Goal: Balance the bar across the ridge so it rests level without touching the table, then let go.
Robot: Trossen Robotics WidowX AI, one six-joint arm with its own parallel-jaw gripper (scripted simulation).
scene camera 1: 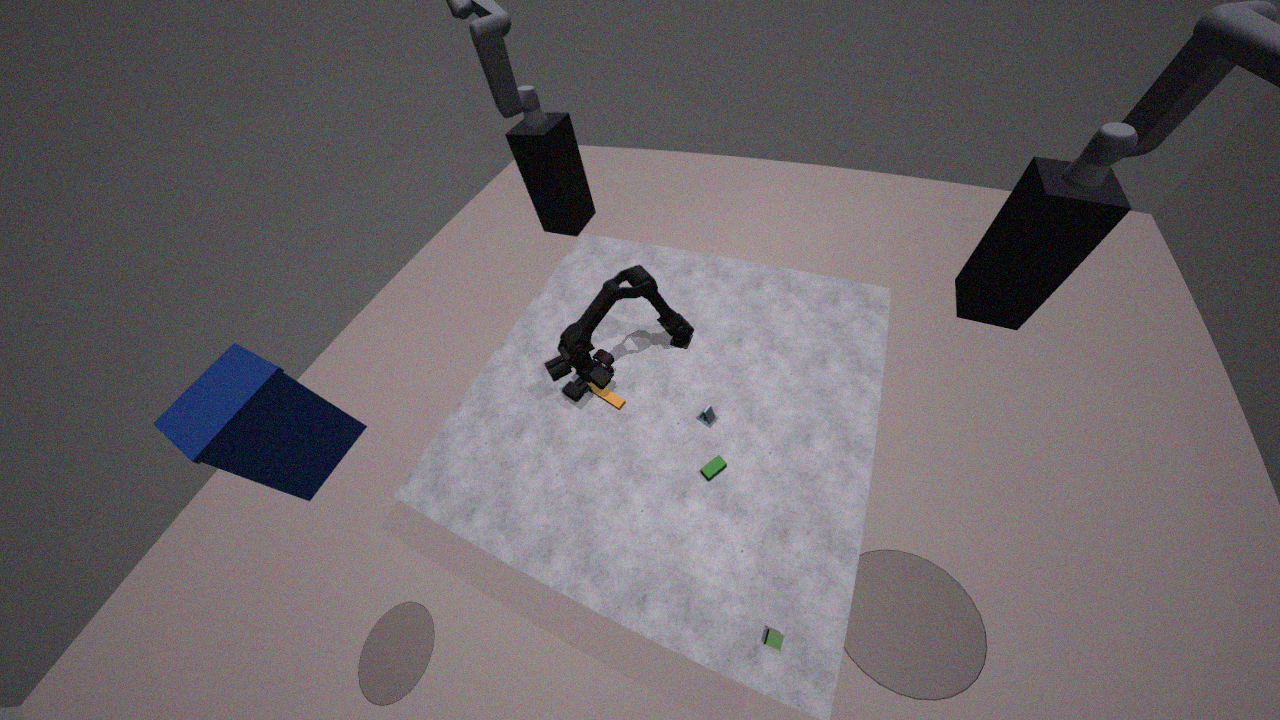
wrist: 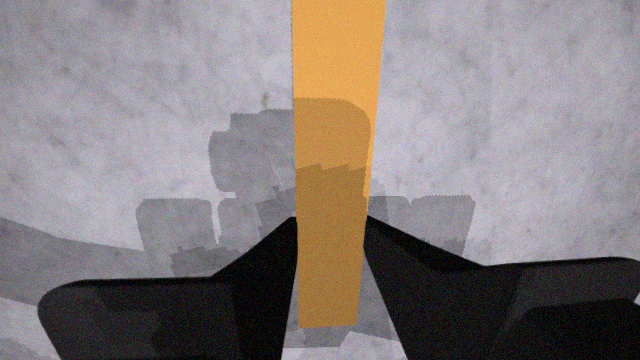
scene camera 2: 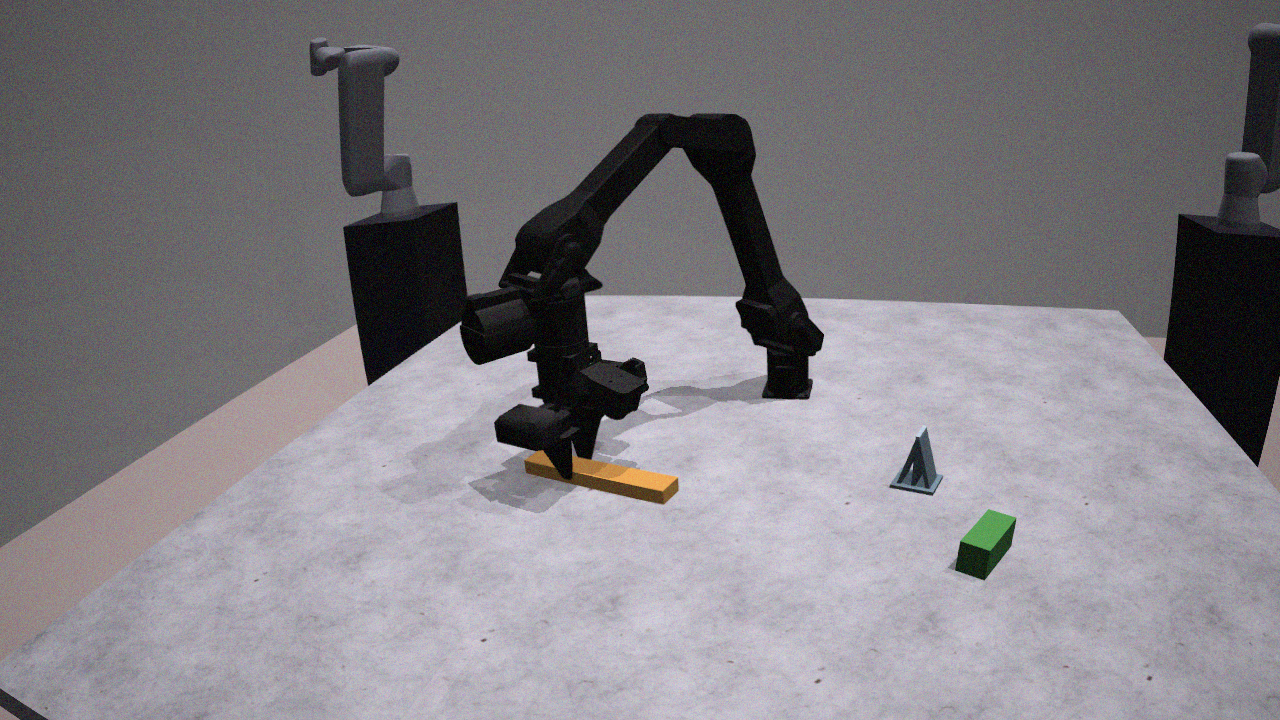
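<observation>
Scene camera 2 shows the gripper [scene camera 2: 576, 472] together with an orange bar [scene camera 2: 649, 486] and a green block [scene camera 2: 981, 549]. In the wrist view, both the bar [wrist: 336, 58] and the gripper [wrist: 329, 224] appear, while scene camera 1 shows the gripper [scene camera 1: 594, 387] too.
</observation>
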